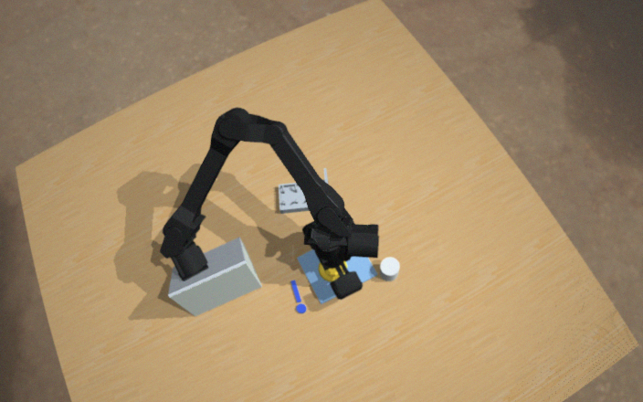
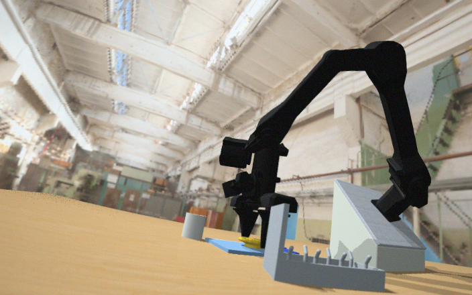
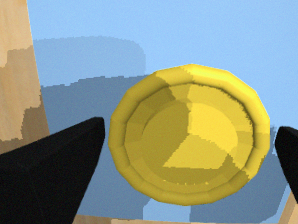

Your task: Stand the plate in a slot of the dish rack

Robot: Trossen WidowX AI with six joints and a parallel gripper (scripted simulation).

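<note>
Now: gripper tip 5 cm short of the grey dish rack, 20 cm to the right of it and 1 cm below it. Round my gripper tip: yellow plate (right at my gripper tip); then white cup (10 cm ahead, 8 cm to the right, 1 cm above).
</note>
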